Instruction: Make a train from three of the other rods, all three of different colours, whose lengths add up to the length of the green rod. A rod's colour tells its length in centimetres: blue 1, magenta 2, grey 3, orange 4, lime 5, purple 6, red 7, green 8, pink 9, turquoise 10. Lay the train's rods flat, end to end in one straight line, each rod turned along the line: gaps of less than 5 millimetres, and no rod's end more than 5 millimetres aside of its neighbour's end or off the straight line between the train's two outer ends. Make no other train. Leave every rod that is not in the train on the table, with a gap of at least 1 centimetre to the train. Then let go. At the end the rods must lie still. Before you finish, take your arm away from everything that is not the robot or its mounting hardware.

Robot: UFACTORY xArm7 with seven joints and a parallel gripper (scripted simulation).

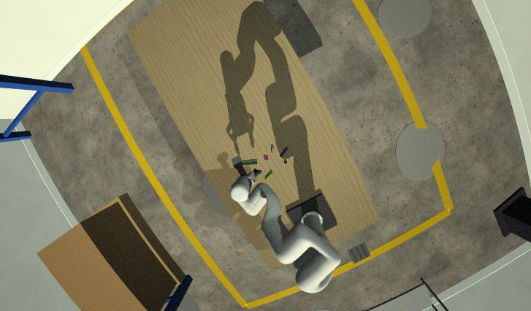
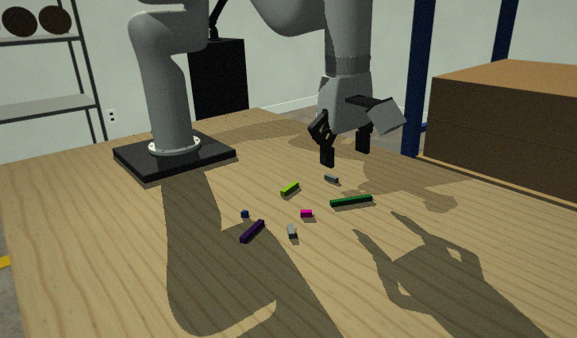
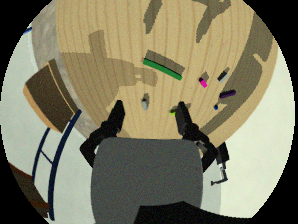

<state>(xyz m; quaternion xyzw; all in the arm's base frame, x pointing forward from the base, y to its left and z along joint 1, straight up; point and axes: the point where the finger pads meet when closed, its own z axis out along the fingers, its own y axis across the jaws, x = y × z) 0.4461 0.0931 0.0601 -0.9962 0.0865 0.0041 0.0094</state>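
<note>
Now: the blue rod 190 mm to the right of my hand, 80 mm behind it and 70 mm below it. Also, from my hand: lime rod (80 mm behind, 70 mm below, 60 mm to the right); then magenta rod (120 mm to the right, 70 mm below); then green rod (70 mm below, 40 mm ahead, 30 mm to the right).
</note>
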